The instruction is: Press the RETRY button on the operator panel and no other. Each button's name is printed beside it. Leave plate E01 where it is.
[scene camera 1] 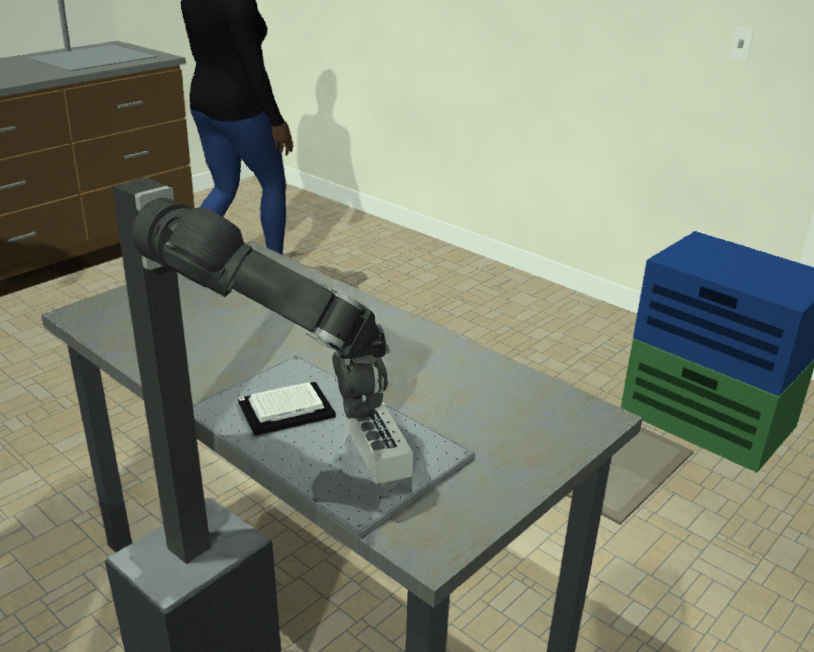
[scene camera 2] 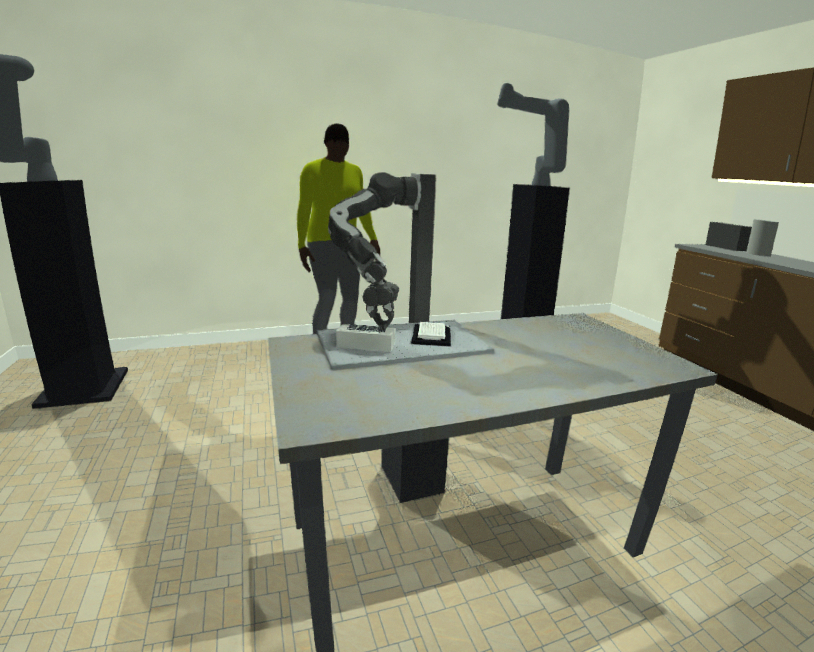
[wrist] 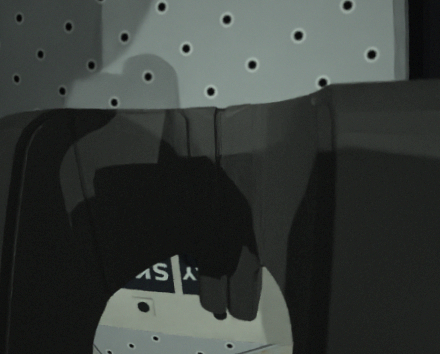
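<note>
The operator panel (scene camera 1: 394, 467) (scene camera 2: 365, 340) is a pale box with dark round buttons and dark name labels (scene camera 1: 385, 430) on top. My gripper (scene camera 2: 385, 327) (wrist: 236, 209) is shut and empty, pointing down at the panel's right end in the second scene view. In the wrist view the fingertips overlap a label (wrist: 189, 286) with an upside-down letter like Y; a neighbouring label (wrist: 155, 280) shows SK. The buttons are hidden there, and contact is unclear. In the first scene view the hand hides the fingertips. No E01 marking is readable.
The panel stands on a perforated grey board (scene camera 1: 441, 451) (scene camera 2: 468, 349) (wrist: 275, 30) on the table (scene camera 1: 516, 421) (scene camera 2: 516, 400). A black tray (scene camera 1: 261, 426) (scene camera 2: 431, 342) with white papers (scene camera 1: 285, 401) (scene camera 2: 431, 330) lies beside it. People (scene camera 1: 227, 67) (scene camera 2: 332, 203) stand beyond the table.
</note>
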